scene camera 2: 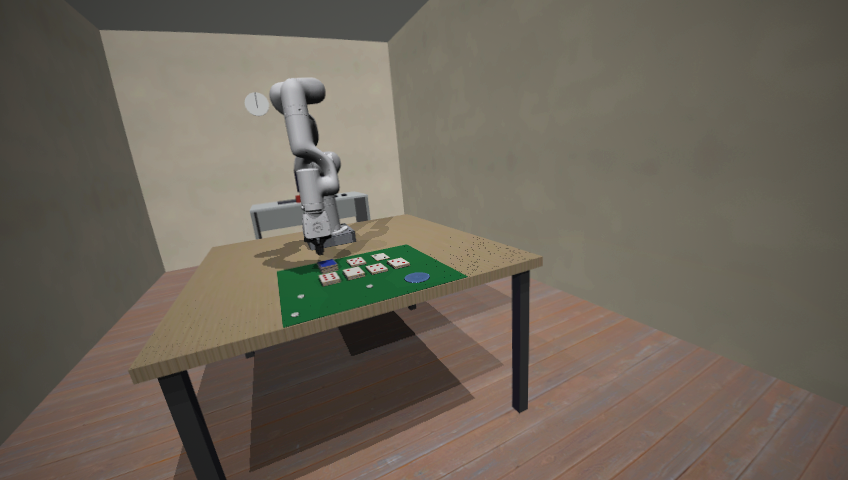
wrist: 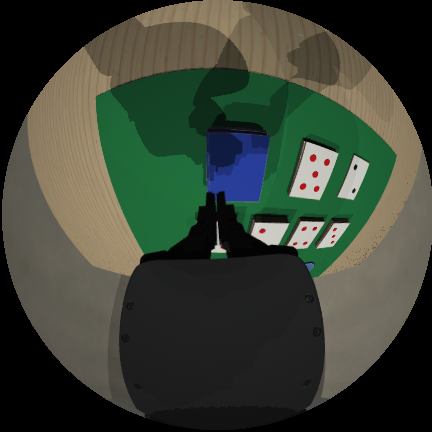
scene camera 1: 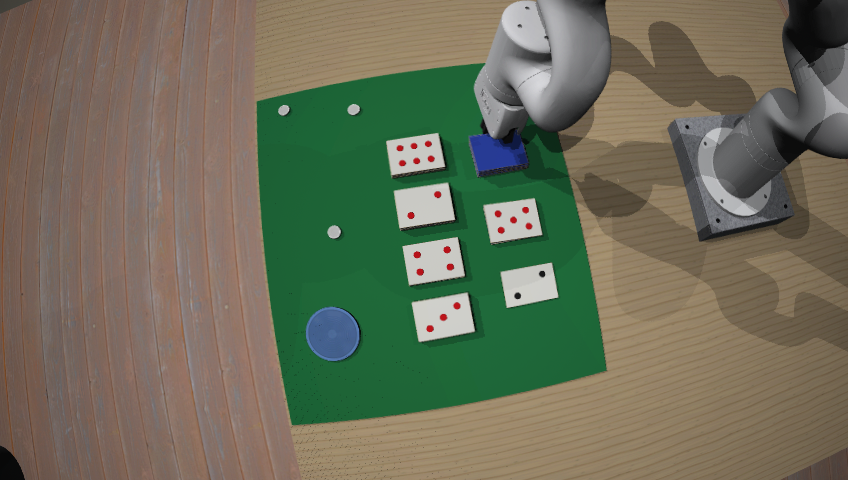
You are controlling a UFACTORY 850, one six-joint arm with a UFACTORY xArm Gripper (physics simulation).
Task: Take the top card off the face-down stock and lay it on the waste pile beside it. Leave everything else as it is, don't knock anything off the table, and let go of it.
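The face-down stock point(scene camera 1: 495, 157) point(scene camera 2: 327, 264) point(wrist: 245, 180) is a squared blue-topped stack on the green mat point(scene camera 1: 368, 380) point(scene camera 2: 309, 303) point(wrist: 150, 190). Beside it lies a face-up pile with five red dots point(scene camera 1: 520, 223) point(scene camera 2: 355, 261) point(wrist: 315, 167), apparently the waste pile. My gripper point(scene camera 1: 509, 137) point(scene camera 2: 320, 252) point(wrist: 215, 204) is shut, with its fingertips together and no card between them. It points down over the stock's edge region; scene camera 2 shows a small gap above the blue top. In scene camera 1 the gripper body partly hides the fingers.
A card with two black dots point(scene camera 1: 529, 285) point(wrist: 354, 177) lies beyond the five-dot pile. Face-up piles of six point(scene camera 1: 415, 154), two point(scene camera 1: 424, 205), four point(scene camera 1: 433, 261) and three red dots point(scene camera 1: 443, 324) form a row. A blue disc point(scene camera 1: 332, 333) point(scene camera 2: 417, 277) and small white discs point(scene camera 1: 283, 110) point(scene camera 1: 353, 109) point(scene camera 1: 333, 231) lie on the mat.
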